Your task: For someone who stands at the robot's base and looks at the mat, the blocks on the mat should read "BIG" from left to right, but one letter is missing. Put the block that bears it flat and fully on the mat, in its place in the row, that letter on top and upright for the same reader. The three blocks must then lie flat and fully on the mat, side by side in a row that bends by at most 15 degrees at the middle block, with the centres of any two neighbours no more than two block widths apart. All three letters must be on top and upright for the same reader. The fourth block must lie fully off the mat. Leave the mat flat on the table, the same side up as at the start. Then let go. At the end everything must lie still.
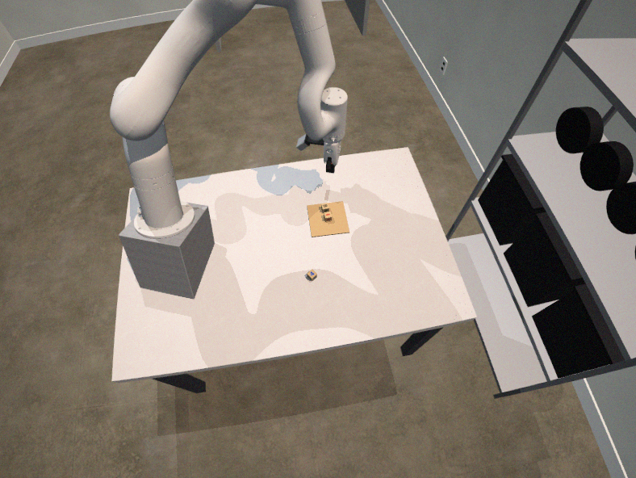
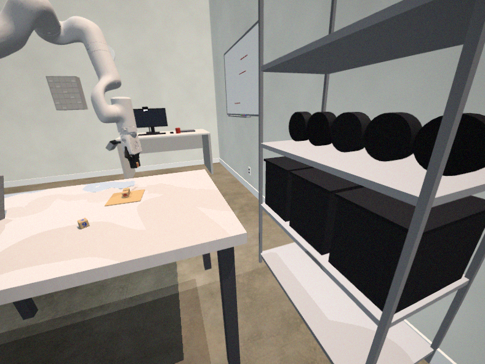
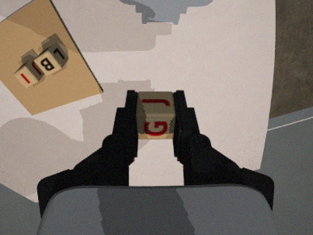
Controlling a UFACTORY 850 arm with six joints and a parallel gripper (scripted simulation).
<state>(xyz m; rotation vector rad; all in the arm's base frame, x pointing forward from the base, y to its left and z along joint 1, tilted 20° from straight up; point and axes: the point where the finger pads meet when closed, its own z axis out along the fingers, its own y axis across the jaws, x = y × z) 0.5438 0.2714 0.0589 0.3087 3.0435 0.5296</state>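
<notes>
My gripper is now 10 mm past the tan mat, 160 mm to the left of it and 120 mm above it.
</notes>
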